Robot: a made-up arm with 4 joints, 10 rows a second.
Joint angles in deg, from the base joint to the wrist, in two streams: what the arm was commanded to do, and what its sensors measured. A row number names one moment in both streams.
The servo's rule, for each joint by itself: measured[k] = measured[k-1] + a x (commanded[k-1-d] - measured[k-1]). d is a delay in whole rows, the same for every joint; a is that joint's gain. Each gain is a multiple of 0.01, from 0.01 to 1. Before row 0 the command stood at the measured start. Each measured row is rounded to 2 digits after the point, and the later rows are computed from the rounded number. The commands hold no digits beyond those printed.
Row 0, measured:
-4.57 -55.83 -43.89 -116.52
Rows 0 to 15, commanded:
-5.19 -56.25 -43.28 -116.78
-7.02 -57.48 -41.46 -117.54
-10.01 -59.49 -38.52 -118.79
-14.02 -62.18 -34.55 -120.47
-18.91 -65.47 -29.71 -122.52
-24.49 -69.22 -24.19 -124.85
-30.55 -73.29 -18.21 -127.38
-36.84 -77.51 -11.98 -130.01
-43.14 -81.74 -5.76 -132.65
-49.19 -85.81 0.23 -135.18
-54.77 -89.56 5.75 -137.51
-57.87 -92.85 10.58 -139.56
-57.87 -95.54 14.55 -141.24
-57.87 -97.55 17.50 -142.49
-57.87 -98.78 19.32 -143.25
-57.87 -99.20 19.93 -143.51
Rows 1 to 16, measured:
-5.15 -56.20 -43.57 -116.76
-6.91 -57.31 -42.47 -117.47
-9.82 -59.21 -40.42 -118.67
-13.77 -61.79 -37.37 -120.31
-18.60 -64.99 -33.39 -122.32
-24.14 -68.67 -28.61 -124.62
-30.17 -72.69 -23.20 -127.13
-36.44 -76.88 -17.37 -129.75
-42.74 -81.11 -11.33 -132.39
-48.80 -85.20 -5.32 -134.93
-54.41 -88.99 0.44 -137.28
-57.66 -92.35 5.71 -139.35
-57.86 -95.13 10.31 -141.07
-57.87 -97.24 14.05 -142.36
-57.87 -98.58 16.79 -143.17
-57.87 -99.12 18.42 -143.48
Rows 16 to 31, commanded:
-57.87 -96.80 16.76 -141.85
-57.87 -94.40 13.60 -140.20
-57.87 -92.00 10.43 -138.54
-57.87 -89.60 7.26 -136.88
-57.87 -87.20 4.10 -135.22
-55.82 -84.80 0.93 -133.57
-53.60 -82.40 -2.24 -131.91
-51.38 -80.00 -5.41 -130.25
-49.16 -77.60 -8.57 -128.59
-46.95 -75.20 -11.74 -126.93
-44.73 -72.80 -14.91 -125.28
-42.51 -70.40 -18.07 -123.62
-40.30 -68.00 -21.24 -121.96
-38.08 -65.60 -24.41 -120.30
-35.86 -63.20 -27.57 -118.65
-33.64 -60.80 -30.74 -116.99
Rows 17 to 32, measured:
-57.87 -97.10 17.56 -142.00
-57.87 -94.75 15.50 -140.36
-57.87 -92.36 12.86 -138.70
-57.87 -89.96 9.95 -137.04
-57.87 -87.56 6.91 -135.38
-55.94 -85.16 3.80 -133.73
-53.74 -82.76 0.66 -132.07
-51.52 -80.36 -2.50 -130.41
-49.30 -77.96 -5.66 -128.75
-47.09 -75.56 -8.82 -127.09
-44.87 -73.16 -11.99 -125.44
-42.65 -70.76 -15.15 -123.78
-40.44 -68.36 -18.32 -122.12
-38.22 -65.96 -21.49 -120.46
-36.00 -63.56 -24.65 -118.81
-33.78 -61.16 -27.82 -117.15

